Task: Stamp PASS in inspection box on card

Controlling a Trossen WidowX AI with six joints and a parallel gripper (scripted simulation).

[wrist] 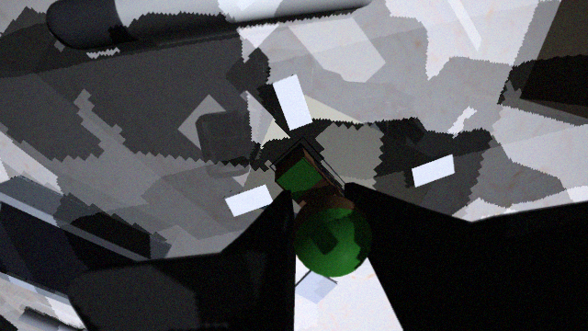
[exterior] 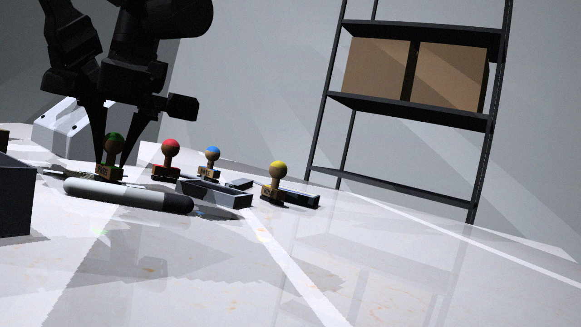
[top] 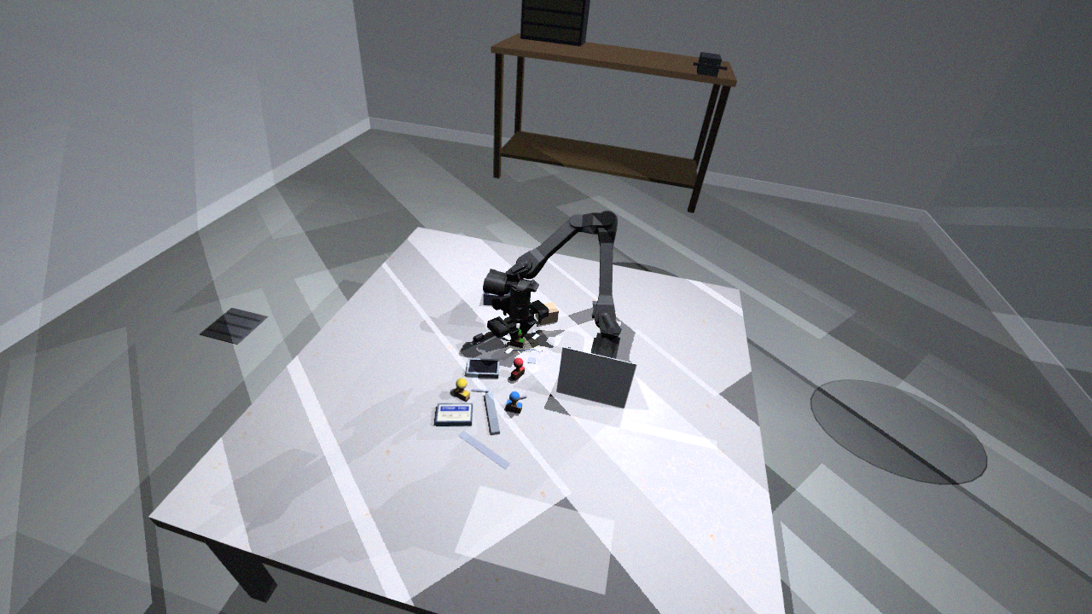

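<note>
The cream card lies 20 mm behind my gripper tip, 10 mm to the right of it and 30 mm below it. Also, from my gripper tip: red stamp: 40 mm behind, 120 mm to the left; then green stamp: right at my gripper tip; then ink pad: 60 mm ahead, 130 mm to the left, 20 mm below.
</note>
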